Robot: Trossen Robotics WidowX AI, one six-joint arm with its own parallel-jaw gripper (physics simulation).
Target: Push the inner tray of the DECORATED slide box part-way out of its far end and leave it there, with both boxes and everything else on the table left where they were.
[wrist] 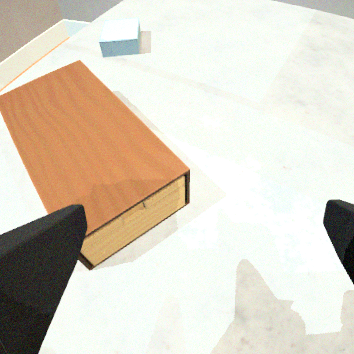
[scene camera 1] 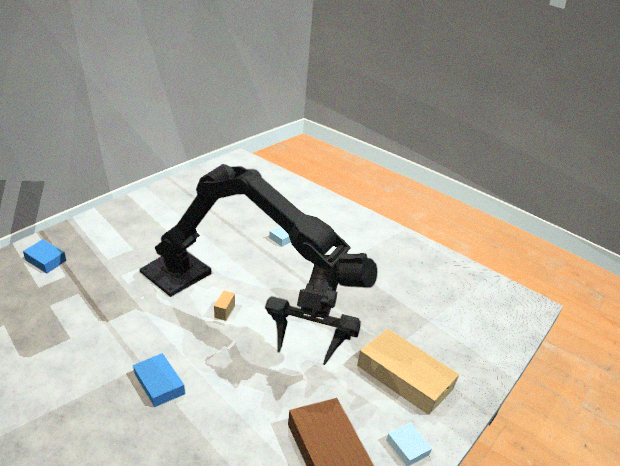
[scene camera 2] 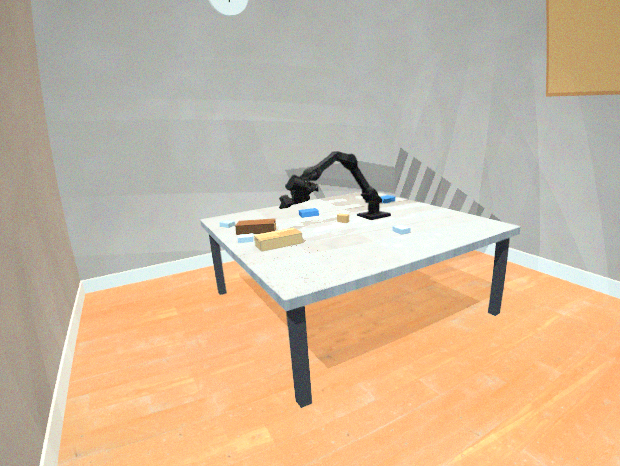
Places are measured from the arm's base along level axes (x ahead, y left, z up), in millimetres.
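Pixels of known places: gripper, between the fingertips: [wrist: 205, 214] [scene camera 1: 301, 358]; arm's base, origin of its link: [scene camera 1: 177, 267] [scene camera 2: 374, 213].
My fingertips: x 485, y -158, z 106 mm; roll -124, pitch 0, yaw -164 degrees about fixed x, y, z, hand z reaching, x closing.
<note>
Ahead of a thing's pixels: the offset from my fingertips to its top centre.
A brown wood-grain slide box @[71 mm down, 134 mm ahead, 90 mm right] [scene camera 1: 330, 430] [scene camera 2: 256, 226] [wrist: 95, 145] lies flat; its near end, with a pale inner tray @[78 mm down, 134 mm ahead, 90 mm right] [wrist: 137, 215] sitting inside the sleeve, shows in the wrist view. A yellow wood-grain slide box @[72 mm down, 166 mm ahead, 183 mm left] [scene camera 1: 408, 368] [scene camera 2: 278, 239] lies apart from it, with a small dark notch at its outer end in scene camera 1. I cannot tell from these views which box is the decorated one. My gripper [scene camera 1: 301, 356] [wrist: 205, 214] is open and empty, above the table on the arm-base side of both boxes. The far end of the brown box is cut off in scene camera 1.
Light blue blocks stand near the boxes, one @[97 mm down, 251 mm ahead, 14 mm left] [scene camera 1: 409, 443] [scene camera 2: 245, 239] between their outer parts and another @[97 mm down, 198 mm ahead, 320 mm right] [scene camera 2: 227, 224] [wrist: 120, 37] beyond the brown box. A third @[97 mm down, 351 mm back, 470 mm left] [scene camera 1: 279, 235] [scene camera 2: 401, 229], a tan block @[82 mm down, 287 mm back, 117 mm left] [scene camera 1: 224, 304] [scene camera 2: 342, 218] and blue blocks @[91 mm down, 251 mm back, 150 mm right] [scene camera 1: 158, 379] @[91 mm down, 817 mm back, 47 mm right] [scene camera 1: 44, 255] lie elsewhere.
</note>
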